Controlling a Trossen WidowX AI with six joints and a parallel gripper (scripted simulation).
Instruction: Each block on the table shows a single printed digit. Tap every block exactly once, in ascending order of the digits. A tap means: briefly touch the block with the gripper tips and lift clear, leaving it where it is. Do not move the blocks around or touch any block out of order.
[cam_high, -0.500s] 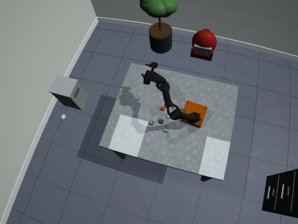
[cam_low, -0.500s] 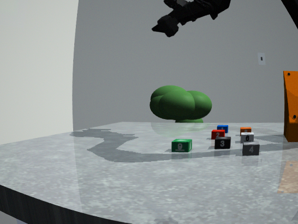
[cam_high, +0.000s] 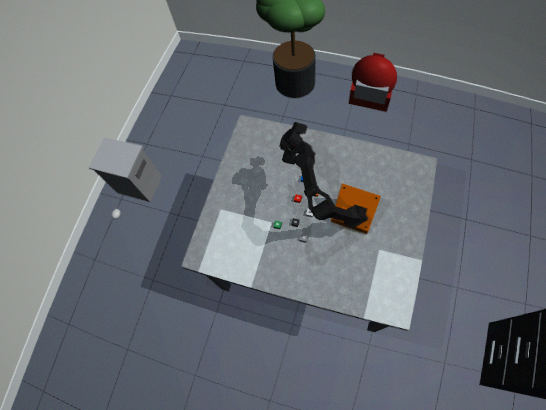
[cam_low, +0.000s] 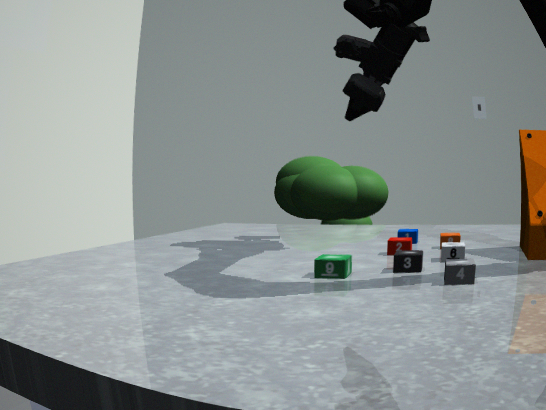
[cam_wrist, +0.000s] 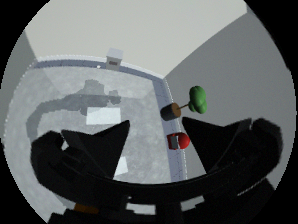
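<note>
My gripper tip is now 210 mm above the blue 1 block, 100 mm past it and 70 mm to the right of it. Round my gripper tip: orange block (210 mm below, 180 mm behind, 120 mm to the left); red 2 block (210 mm below, 180 mm to the left, 110 mm behind); white 6 block (240 mm to the left, 210 mm below, 190 mm behind).
</note>
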